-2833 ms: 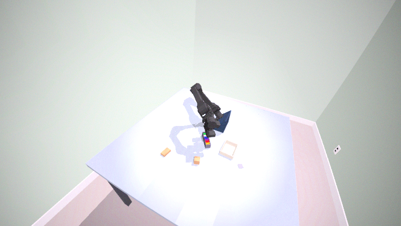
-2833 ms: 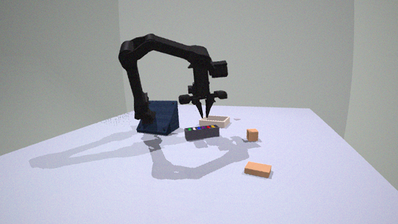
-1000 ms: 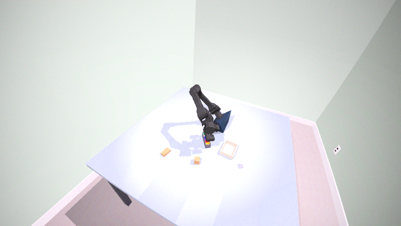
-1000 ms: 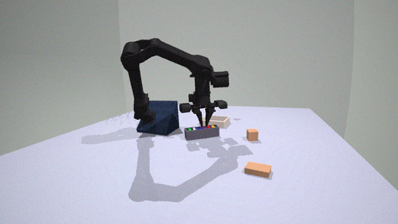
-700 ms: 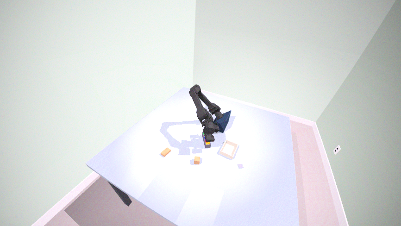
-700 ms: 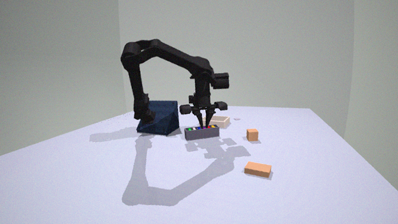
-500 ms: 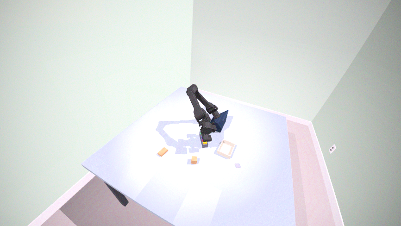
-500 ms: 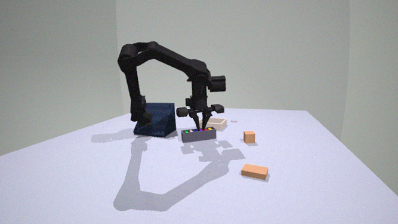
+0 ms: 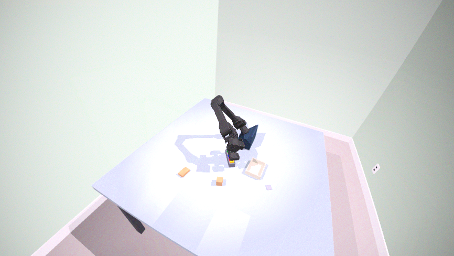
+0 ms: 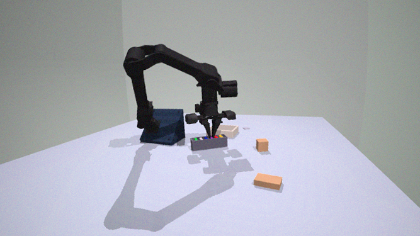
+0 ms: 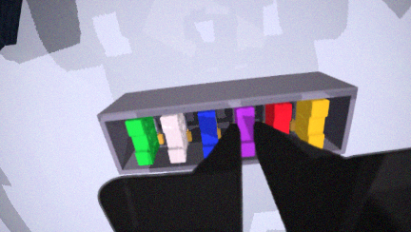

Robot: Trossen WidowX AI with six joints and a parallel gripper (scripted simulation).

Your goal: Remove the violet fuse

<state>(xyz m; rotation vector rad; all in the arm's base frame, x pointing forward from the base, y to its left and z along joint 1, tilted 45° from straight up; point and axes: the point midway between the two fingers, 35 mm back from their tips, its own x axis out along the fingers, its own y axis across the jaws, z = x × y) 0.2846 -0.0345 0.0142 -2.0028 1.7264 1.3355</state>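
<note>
The cream tray is 1 cm ahead of my gripper tip, 18 cm to the left of it and 3 cm below it. Also, from my gripper tip: small pale chip: 11 cm ahead, 29 cm to the left, 3 cm below; then small cube: 19 cm ahead, 2 cm below; then violet fuse: 1 cm below.
</note>
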